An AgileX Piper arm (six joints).
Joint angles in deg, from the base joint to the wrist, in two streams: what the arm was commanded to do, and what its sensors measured. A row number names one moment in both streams.
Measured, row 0:
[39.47 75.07 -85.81 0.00 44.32 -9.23]
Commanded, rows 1 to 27:
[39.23 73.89 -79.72 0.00 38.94 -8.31]
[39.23 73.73 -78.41 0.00 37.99 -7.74]
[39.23 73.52 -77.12 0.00 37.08 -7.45]
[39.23 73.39 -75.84 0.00 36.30 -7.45]
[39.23 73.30 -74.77 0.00 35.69 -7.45]
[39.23 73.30 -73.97 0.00 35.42 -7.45]
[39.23 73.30 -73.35 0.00 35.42 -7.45]
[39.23 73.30 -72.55 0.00 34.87 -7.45]
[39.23 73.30 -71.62 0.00 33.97 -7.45]
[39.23 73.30 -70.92 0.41 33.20 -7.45]
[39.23 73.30 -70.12 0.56 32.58 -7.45]
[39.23 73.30 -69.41 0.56 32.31 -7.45]
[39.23 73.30 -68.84 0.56 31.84 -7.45]
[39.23 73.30 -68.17 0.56 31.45 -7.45]
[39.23 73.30 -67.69 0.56 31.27 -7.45]
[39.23 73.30 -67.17 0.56 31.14 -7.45]
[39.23 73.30 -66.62 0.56 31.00 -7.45]
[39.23 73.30 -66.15 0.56 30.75 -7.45]
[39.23 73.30 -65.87 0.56 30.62 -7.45]
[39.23 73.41 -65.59 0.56 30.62 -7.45]
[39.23 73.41 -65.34 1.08 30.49 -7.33]
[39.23 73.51 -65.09 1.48 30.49 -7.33]
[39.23 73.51 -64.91 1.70 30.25 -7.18]
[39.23 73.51 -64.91 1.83 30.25 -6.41]
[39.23 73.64 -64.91 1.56 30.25 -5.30]
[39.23 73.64 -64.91 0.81 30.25 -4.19]
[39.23 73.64 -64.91 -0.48 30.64 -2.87]
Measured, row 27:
[39.47 73.84 -65.19 1.19 31.46 -6.62]
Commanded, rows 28 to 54:
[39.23 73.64 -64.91 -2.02 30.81 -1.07]
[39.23 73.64 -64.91 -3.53 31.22 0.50]
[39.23 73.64 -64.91 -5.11 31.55 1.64]
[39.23 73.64 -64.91 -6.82 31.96 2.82]
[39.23 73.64 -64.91 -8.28 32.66 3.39]
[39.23 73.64 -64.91 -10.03 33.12 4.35]
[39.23 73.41 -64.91 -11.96 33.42 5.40]
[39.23 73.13 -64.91 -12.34 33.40 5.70]
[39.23 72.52 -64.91 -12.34 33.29 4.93]
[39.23 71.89 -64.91 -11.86 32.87 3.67]
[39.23 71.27 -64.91 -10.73 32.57 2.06]
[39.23 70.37 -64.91 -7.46 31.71 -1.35]
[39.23 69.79 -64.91 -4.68 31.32 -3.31]
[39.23 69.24 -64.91 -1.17 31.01 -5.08]
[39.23 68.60 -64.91 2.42 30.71 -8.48]
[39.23 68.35 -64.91 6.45 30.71 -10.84]
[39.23 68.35 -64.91 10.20 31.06 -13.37]
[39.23 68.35 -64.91 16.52 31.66 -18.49]
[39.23 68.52 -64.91 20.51 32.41 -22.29]
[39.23 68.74 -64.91 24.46 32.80 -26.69]
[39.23 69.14 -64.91 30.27 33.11 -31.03]
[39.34 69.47 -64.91 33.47 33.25 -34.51]
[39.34 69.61 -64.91 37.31 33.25 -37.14]
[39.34 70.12 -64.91 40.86 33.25 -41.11]
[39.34 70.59 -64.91 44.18 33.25 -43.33]
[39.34 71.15 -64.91 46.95 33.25 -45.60]
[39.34 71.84 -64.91 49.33 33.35 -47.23]
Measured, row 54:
[39.47 70.00 -65.19 37.95 33.51 -37.27]
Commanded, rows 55 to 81:
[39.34 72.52 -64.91 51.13 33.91 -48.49]
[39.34 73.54 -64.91 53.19 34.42 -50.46]
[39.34 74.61 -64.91 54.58 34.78 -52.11]
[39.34 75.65 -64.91 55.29 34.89 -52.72]
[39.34 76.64 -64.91 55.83 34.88 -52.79]
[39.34 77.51 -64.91 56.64 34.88 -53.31]
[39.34 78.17 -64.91 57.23 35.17 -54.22]
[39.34 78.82 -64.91 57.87 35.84 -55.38]
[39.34 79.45 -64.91 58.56 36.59 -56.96]
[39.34 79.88 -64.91 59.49 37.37 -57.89]
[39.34 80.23 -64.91 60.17 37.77 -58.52]
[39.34 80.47 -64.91 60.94 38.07 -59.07]
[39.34 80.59 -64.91 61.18 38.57 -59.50]
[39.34 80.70 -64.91 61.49 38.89 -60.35]
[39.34 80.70 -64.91 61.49 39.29 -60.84]
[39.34 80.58 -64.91 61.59 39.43 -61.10]
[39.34 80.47 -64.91 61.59 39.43 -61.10]
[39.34 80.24 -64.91 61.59 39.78 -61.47]
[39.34 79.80 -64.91 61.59 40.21 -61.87]
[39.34 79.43 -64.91 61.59 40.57 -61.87]
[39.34 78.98 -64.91 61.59 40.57 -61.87]
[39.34 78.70 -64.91 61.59 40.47 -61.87]
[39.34 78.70 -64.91 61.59 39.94 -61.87]
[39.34 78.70 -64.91 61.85 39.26 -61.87]
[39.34 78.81 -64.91 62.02 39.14 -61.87]
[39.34 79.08 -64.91 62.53 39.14 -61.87]
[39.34 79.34 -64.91 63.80 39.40 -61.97]
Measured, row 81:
[39.47 79.15 -65.19 61.30 39.85 -61.34]
